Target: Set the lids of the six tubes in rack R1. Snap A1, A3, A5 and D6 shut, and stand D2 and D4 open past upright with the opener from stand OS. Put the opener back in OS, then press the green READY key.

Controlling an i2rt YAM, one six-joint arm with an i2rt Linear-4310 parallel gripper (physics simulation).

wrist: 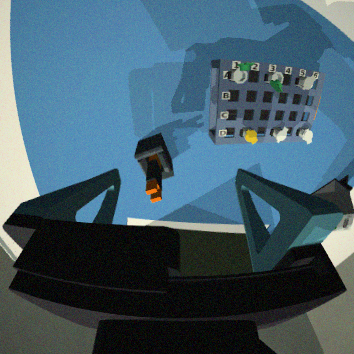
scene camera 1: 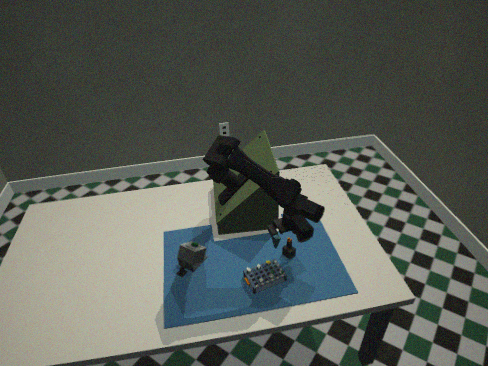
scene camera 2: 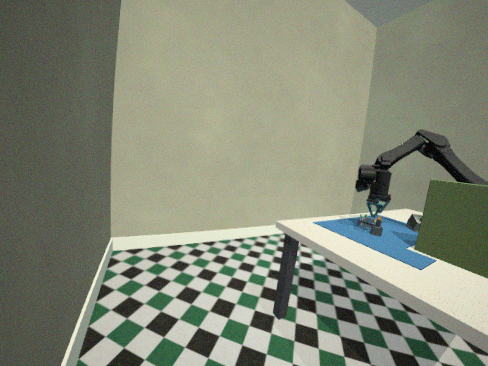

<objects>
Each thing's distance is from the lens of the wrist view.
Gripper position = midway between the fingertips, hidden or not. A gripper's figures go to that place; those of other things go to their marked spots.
my gripper [wrist: 177,174]: 0.13 m
blue mat [wrist: 87,87]: 0.21 m
</objects>
